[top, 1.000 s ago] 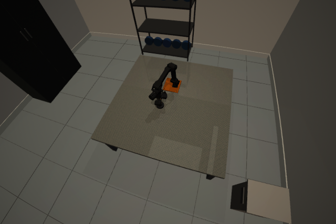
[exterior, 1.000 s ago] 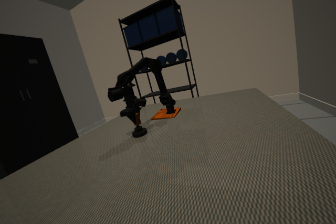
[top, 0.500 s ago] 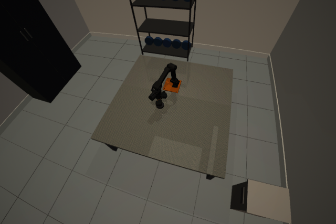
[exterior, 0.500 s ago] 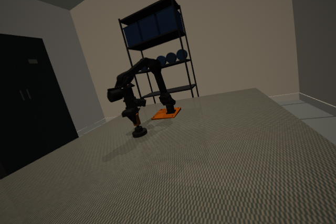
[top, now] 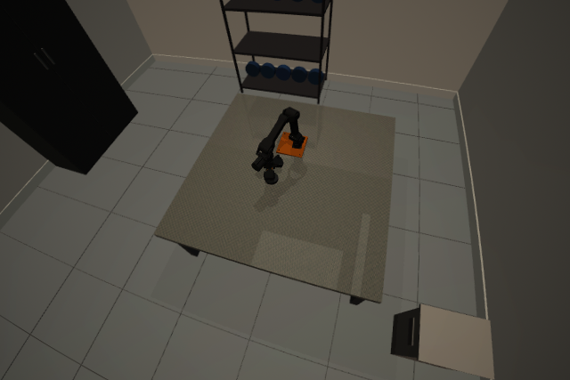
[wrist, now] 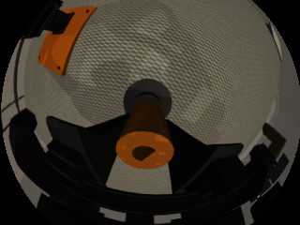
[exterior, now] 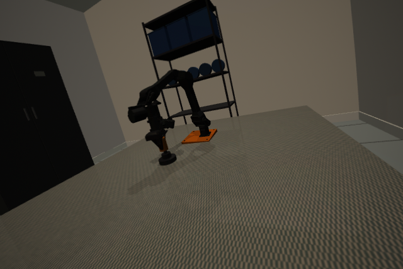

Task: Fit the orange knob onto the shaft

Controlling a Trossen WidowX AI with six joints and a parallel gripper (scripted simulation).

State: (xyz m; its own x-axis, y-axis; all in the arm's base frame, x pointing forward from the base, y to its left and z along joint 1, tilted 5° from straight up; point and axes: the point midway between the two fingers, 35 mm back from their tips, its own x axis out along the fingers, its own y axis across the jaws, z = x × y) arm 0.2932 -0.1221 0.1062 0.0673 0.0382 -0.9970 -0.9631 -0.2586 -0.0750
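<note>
The pedestal is 4 cm below my gripper tip. Also, from my gripper tip: orange knob (2 cm above).
</note>
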